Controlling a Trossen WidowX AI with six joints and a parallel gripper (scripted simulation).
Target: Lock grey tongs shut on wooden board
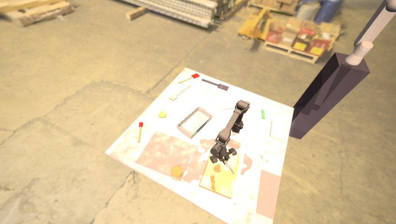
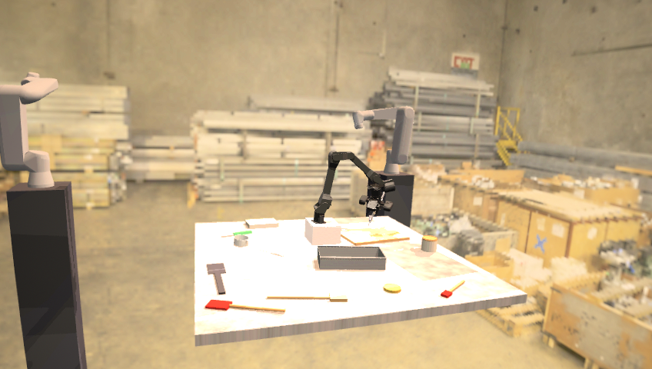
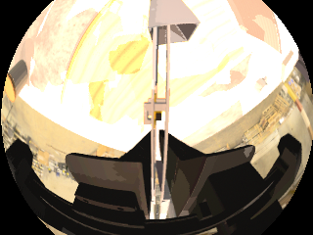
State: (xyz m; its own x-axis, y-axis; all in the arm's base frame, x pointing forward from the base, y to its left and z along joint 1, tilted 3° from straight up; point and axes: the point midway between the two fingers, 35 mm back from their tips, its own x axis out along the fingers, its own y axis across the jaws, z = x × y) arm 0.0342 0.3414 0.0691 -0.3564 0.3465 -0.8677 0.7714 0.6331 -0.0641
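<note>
Right now the wooden board is 130 mm below my gripper tip, 20 mm to the right of it and 10 mm ahead of it. Also, from my gripper tip: roasting tin: 360 mm to the right, 340 mm ahead, 100 mm below; small red brush: 770 mm ahead, 130 mm below, 120 mm to the right; white block: 560 mm to the right, 400 mm behind, 120 mm below.
</note>
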